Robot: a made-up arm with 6 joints. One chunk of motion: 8 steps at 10 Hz.
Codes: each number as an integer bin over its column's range. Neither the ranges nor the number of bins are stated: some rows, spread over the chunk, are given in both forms.
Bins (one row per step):
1: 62 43 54 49 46 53
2: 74 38 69 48 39 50
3: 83 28 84 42 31 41
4: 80 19 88 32 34 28
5: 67 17 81 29 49 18
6: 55 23 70 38 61 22
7: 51 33 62 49 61 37
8: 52 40 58 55 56 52
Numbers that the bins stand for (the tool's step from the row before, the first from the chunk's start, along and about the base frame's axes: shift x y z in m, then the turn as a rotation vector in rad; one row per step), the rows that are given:
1: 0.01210 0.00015 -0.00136 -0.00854 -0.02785 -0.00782
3: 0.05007 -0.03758 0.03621 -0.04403 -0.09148 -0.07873
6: -0.00056 -0.05015 0.01868 -0.06431 0.03579 -0.19100
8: -0.00598 -0.00739 0.00365 0.02189 0.01458 -0.01373
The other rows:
2: 0.03380 -0.01242 0.01742 -0.01361 -0.05755 -0.02555
4: 0.04465 -0.06021 0.04122 -0.09474 -0.07876 -0.15555
5: 0.02114 -0.06524 0.03245 -0.10995 -0.01512 -0.21464
7: -0.00779 -0.02500 0.00866 -0.00854 0.03579 -0.10236

